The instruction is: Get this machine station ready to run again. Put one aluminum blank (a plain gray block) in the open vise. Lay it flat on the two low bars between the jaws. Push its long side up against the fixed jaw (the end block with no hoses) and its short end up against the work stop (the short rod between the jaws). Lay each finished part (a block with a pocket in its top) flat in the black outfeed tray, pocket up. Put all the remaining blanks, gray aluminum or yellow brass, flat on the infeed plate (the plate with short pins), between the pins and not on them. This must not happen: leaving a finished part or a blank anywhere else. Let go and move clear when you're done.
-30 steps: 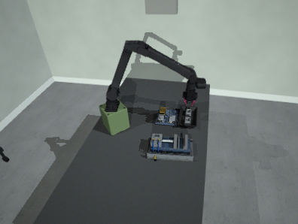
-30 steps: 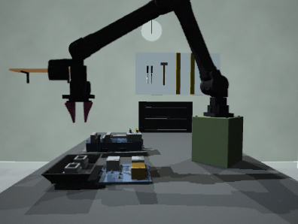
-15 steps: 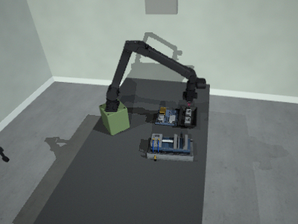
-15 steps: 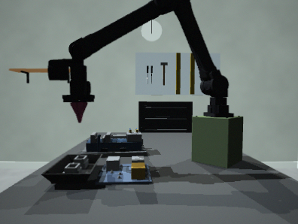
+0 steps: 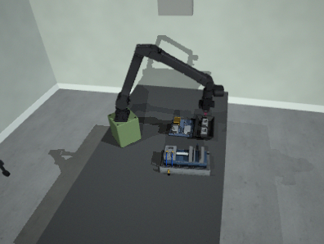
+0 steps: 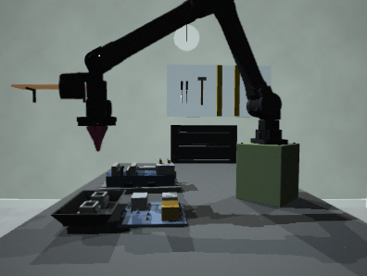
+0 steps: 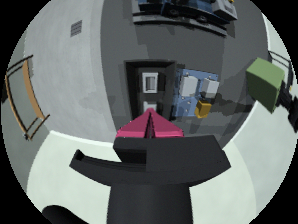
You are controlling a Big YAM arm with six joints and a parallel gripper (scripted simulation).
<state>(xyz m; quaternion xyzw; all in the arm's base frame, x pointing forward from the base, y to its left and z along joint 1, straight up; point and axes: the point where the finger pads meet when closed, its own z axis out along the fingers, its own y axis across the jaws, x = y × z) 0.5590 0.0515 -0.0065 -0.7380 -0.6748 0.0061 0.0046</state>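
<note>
The gray aluminum blank lies 21 cm behind my hand, 16 cm below it and 3 cm to the left of it. Round my hand: vise 27 cm to the right, 14 cm below, 12 cm behind; yellow brass blank 20 cm behind, 16 cm below, 12 cm to the left.
</note>
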